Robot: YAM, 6 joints.
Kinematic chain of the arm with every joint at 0, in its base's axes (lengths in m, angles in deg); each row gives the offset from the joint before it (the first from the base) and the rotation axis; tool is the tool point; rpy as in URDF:
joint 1: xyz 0 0 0.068 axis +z
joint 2: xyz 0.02 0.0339 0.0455 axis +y
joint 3: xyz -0.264 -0.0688 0 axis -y
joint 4: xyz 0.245 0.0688 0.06 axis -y
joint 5: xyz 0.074 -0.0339 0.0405 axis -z
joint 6: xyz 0.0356 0 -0.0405 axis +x
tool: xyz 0 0 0 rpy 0 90 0
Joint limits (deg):
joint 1: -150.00..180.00
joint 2: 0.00..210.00
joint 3: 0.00..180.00
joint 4: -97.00..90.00
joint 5: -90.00..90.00
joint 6: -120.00..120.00
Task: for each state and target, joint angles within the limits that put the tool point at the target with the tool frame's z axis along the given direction. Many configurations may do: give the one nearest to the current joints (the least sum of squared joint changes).
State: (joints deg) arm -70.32 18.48 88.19 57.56 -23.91 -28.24
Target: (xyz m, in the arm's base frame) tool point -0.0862 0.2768 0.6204 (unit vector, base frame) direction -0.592 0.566 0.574
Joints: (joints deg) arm -75.76 46.43 133.12 53.72 25.76 -28.24
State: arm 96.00 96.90 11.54 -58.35 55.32 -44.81
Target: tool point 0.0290 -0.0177 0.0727 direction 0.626 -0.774 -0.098
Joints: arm 55.69 119.71 0.10 -41.49 72.39 -44.81
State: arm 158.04 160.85 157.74 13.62 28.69 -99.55
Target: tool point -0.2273 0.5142 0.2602 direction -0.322 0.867 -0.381
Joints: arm 114.06 135.64 122.76 -9.56 3.41 -99.55
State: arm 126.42 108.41 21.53 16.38 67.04 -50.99
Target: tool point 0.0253 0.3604 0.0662 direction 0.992 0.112 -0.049
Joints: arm 91.61 125.71 49.98 45.49 84.41 -50.99
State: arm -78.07 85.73 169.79 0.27 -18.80 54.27
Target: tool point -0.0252 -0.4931 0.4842 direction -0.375 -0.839 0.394
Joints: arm -91.47 124.02 135.28 13.65 20.70 54.27
